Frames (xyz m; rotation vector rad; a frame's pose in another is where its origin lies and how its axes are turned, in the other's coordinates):
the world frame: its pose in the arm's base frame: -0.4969 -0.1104 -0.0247 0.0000 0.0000 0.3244
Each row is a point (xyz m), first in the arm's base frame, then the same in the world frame.
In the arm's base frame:
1: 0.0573 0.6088 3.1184
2: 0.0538 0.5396 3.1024
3: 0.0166 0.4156 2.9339
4: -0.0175 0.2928 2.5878
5: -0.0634 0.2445 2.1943
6: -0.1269 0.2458 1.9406
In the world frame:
1: 0.7545 0.5050 3.1431
2: 0.7292 0.4406 3.1271
3: 0.6544 0.3349 2.9586
4: 0.5829 0.2294 2.6125
5: 0.5240 0.1982 2.2190
6: 0.4642 0.2197 1.9653

